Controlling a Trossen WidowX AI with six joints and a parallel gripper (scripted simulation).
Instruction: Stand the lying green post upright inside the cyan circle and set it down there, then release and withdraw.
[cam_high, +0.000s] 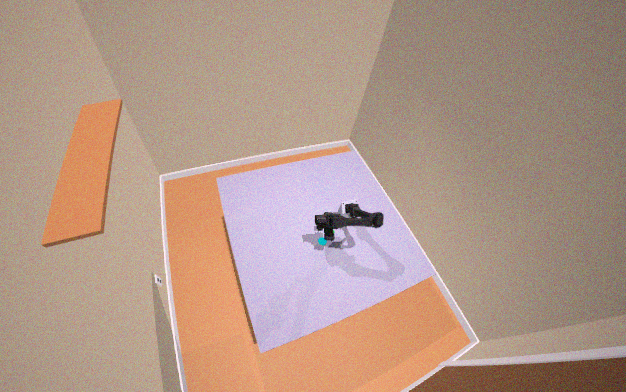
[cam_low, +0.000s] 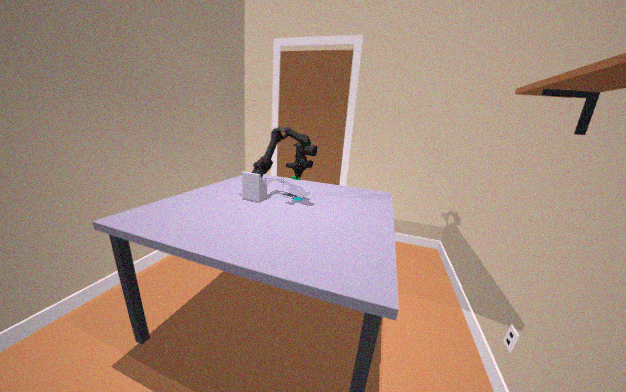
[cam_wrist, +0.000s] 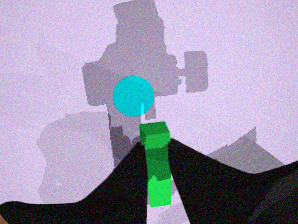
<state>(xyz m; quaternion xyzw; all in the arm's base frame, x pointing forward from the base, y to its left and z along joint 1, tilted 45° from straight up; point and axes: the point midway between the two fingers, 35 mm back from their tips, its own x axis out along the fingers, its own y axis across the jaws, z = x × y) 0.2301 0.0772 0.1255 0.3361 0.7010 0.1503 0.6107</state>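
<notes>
Right now my gripper tip is 14 cm above the cyan circle and 1 cm to the right of it. Round my gripper tip: green post (2 cm behind, 1 cm to the left).
</notes>
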